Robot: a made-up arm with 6 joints.
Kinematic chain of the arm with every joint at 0, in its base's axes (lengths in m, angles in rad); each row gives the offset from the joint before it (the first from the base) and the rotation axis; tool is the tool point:
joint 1: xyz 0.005 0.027 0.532 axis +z
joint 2: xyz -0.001 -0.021 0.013 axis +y
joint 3: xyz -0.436 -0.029 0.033 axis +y
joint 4: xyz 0.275 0.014 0.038 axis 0.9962 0 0.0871
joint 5: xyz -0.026 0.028 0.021 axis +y
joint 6: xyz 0.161 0.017 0.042 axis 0.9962 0 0.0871
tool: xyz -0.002 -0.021 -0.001
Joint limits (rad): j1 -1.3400..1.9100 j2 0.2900..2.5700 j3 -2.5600..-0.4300 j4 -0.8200..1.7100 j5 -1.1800..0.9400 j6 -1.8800..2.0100
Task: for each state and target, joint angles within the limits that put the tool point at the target. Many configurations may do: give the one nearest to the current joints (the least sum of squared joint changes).
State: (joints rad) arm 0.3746 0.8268 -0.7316 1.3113 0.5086 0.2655
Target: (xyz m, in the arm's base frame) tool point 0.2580 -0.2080 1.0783
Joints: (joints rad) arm -0.5267 1.3401 -1.3821 1.3465 -0.0035 0.1989
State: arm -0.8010 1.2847 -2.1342 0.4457 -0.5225 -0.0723
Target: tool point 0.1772 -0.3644 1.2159
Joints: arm -0.9778 1.7194 -1.9474 0.5199 -0.4730 -0.0670
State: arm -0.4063 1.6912 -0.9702 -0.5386 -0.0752 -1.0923
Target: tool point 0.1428 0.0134 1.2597
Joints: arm -0.3827 1.1596 -1.6491 -0.4016 -0.2631 -1.0955
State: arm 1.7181 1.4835 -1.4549 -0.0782 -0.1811 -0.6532
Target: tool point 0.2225 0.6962 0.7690
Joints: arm 1.2702 2.2423 -1.6643 0.0162 -0.1853 -0.6574
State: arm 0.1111 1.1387 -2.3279 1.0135 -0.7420 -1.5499
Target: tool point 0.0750 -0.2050 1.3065
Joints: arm -0.3901 1.5353 -2.3275 1.2967 -0.7595 -1.5417
